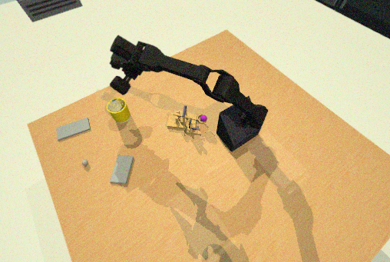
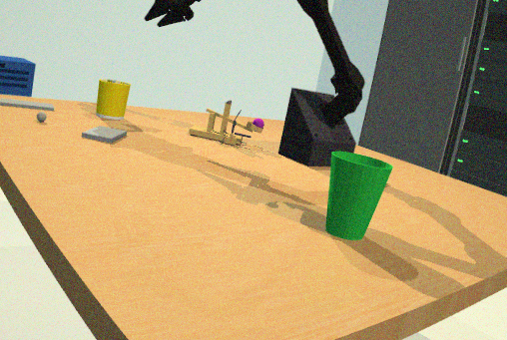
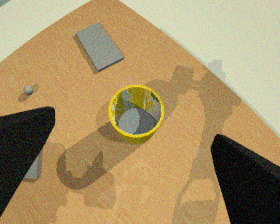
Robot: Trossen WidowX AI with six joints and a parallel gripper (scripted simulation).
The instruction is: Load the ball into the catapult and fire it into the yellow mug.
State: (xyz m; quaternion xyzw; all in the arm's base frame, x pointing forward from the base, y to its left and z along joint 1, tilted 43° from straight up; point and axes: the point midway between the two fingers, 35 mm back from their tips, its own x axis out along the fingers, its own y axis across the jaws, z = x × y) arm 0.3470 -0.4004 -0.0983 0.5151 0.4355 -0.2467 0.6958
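Right now the purple ball is 24 cm to the left of my gripper tip, 24 cm behind it and 22 cm below it. From my gripper tip the other things lie so: yellow mug: 25 cm below, 5 cm to the right, 5 cm ahead; small grey ball: 30 cm ahead, 27 cm below, 7 cm to the left; wooden catapult: 23 cm below, 20 cm to the left, 19 cm behind.
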